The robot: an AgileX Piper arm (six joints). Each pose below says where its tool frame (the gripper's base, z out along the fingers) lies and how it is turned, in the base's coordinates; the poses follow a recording.
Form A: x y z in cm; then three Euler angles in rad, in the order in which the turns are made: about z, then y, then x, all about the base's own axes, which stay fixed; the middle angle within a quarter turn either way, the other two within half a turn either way.
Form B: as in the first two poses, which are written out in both.
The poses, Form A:
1: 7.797 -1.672 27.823 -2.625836 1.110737 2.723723
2: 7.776 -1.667 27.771 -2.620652 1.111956 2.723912
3: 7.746 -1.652 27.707 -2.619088 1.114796 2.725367
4: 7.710 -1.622 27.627 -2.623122 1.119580 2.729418
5: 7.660 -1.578 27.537 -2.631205 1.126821 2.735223
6: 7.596 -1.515 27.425 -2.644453 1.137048 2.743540
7: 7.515 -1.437 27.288 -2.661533 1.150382 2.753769
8: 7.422 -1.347 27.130 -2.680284 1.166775 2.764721
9: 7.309 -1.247 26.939 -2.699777 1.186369 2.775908
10: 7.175 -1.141 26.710 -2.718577 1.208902 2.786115
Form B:
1: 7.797 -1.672 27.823 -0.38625 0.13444 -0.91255 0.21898 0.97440 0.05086
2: 7.776 -1.667 27.771 -0.38416 0.13947 -0.91267 0.22043 0.97379 0.05602
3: 7.746 -1.652 27.707 -0.38160 0.14188 -0.91337 0.21976 0.97374 0.05944
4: 7.710 -1.622 27.627 -0.37875 0.14092 -0.91471 0.21609 0.97449 0.06065
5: 7.660 -1.578 27.537 -0.37479 0.13727 -0.91689 0.20983 0.97587 0.06033
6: 7.596 -1.515 27.425 -0.36940 0.13048 -0.92006 0.20043 0.97798 0.05821
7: 7.515 -1.437 27.288 -0.36201 0.12131 -0.92425 0.18849 0.98054 0.05488
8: 7.422 -1.347 27.130 -0.35203 0.11087 -0.92940 0.17499 0.98325 0.05101
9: 7.309 -1.247 26.939 -0.33902 0.09965 -0.93549 0.16036 0.98594 0.04691
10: 7.175 -1.141 26.710 -0.32284 0.08804 -0.94235 0.14534 0.98847 0.04256
